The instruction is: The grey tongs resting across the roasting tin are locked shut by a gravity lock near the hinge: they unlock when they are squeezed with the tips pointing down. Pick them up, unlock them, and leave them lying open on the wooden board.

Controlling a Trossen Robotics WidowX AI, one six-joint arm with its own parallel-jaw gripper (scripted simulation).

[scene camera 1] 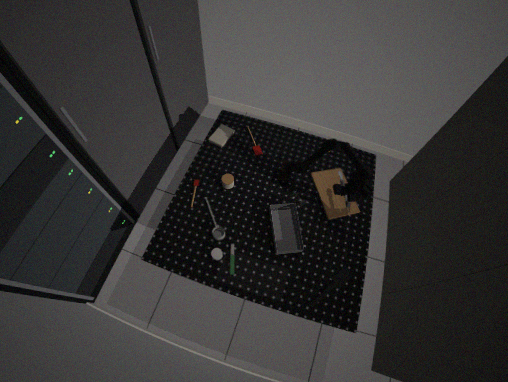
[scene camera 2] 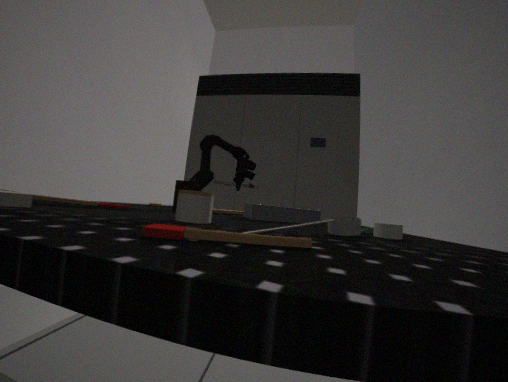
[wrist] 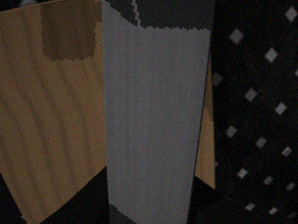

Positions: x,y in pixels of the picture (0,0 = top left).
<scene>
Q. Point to a red-tipped stick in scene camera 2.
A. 154,230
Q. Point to a ladle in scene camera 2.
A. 342,225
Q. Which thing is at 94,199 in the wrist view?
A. My gripper.
</scene>
